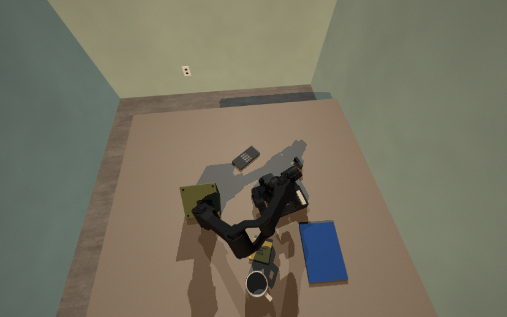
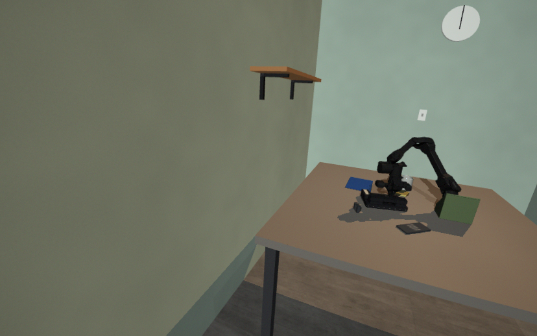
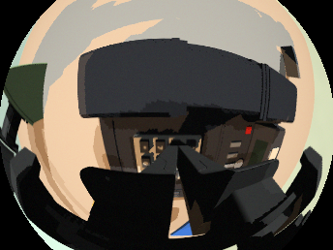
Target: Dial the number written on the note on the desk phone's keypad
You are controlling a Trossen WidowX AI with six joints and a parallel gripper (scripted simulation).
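Now: hand 40 mm short of the black desk phone, 40 mm above it and 10 mm to the right of it. The rest, counted from my hand: handset 60 mm to the left, 20 mm below, 20 mm ahead; then yellow note 210 mm to the right, 80 mm behind, 60 mm below; then black remote 260 mm to the left, 100 mm behind, 60 mm below.
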